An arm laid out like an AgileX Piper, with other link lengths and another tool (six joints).
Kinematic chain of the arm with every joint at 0, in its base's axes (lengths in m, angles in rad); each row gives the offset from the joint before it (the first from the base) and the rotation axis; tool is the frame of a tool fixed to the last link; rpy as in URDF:
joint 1: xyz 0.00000 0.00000 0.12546 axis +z
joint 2: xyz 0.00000 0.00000 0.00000 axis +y
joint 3: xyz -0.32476 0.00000 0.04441 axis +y
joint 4: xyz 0.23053 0.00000 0.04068 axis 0.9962 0 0.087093
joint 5: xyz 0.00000 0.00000 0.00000 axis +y
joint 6: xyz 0.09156 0.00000 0.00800 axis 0.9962 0 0.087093
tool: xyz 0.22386 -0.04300 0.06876 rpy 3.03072 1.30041 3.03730
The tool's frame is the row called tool.
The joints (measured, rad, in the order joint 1, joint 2, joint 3, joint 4, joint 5, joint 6), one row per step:
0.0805 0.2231 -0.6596 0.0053 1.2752 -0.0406
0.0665 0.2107 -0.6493 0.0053 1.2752 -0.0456
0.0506 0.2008 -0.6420 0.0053 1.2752 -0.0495
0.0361 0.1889 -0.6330 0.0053 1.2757 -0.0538
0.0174 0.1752 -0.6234 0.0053 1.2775 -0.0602
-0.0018 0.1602 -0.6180 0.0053 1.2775 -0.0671
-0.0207 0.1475 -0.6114 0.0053 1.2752 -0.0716
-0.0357 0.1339 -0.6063 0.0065 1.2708 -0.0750
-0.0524 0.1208 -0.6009 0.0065 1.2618 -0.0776
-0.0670 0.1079 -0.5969 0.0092 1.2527 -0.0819
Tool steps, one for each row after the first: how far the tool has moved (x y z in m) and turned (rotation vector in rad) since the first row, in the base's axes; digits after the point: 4 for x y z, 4 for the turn. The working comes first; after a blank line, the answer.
Tool pose at each row, in the base's axes (x y z in m, rotation vector in rad; the steps are taken from these numbers as rounded here):
0.1567 -0.0269 0.1927 -0.1224 2.6758 0.0241
0.1551 -0.0289 0.1900 -0.1093 2.6741 0.0159
0.1538 -0.0312 0.1883 -0.0924 2.6720 0.0079
0.1522 -0.0333 0.1859 -0.0778 2.6700 0.0000
0.1502 -0.0358 0.1833 -0.0601 2.6681 -0.0109
0.1485 -0.0383 0.1832 -0.0422 2.6589 -0.0225
0.1474 -0.0409 0.1828 -0.0220 2.6509 -0.0324
0.1467 -0.0426 0.1837 -0.0063 2.6382 -0.0389
0.1466 -0.0449 0.1857 0.0130 2.6216 -0.0474
0.1468 -0.0461 0.1884 0.0263 2.6037 -0.0535

-0.0016 -0.0020 -0.0027 -0.0035 -0.0024 -0.0106
-0.0029 -0.0043 -0.0044 -0.0062 -0.0052 -0.0238
-0.0045 -0.0064 -0.0068 -0.0093 -0.0078 -0.0355
-0.0065 -0.0089 -0.0094 -0.0140 -0.0103 -0.0498
-0.0082 -0.0114 -0.0095 -0.0188 -0.0199 -0.0644
-0.0093 -0.0140 -0.0099 -0.0221 -0.0283 -0.0803
-0.0100 -0.0157 -0.0090 -0.0237 -0.0411 -0.0926
-0.0101 -0.0180 -0.0070 -0.0259 -0.0577 -0.1079
-0.0099 -0.0192 -0.0043 -0.0273 -0.0755 -0.1185

